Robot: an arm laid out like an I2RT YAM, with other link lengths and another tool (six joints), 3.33 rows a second.
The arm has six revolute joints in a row. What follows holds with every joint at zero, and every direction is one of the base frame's. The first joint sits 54.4 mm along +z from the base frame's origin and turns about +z. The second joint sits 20.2 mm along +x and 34.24 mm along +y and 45.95 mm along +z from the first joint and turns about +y. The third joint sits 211.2 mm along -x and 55.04 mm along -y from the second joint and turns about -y. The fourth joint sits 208.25 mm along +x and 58.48 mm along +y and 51 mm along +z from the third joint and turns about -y. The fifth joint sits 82.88 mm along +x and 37.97 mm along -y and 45.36 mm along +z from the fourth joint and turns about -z. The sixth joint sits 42.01 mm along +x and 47.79 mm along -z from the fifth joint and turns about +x. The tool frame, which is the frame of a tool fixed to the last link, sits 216 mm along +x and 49 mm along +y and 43 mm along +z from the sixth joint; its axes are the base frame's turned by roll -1.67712, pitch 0.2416 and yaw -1.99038 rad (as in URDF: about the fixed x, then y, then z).
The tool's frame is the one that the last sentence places.
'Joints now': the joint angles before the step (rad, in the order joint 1, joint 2, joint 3, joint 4, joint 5, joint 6). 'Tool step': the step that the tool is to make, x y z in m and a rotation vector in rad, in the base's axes. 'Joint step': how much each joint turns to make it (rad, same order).
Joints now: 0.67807, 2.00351, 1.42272, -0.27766, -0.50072, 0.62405
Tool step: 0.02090, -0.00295, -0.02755, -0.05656, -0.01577, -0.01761
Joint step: -0.01326, 0.10255, 0.08292, -0.01940, 0.04441, -0.03514
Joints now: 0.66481, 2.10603, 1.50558, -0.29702, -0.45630, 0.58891
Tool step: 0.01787, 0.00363, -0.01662, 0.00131, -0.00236, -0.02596
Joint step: -0.00807, 0.08553, 0.04700, 0.04782, 0.01154, 0.01519
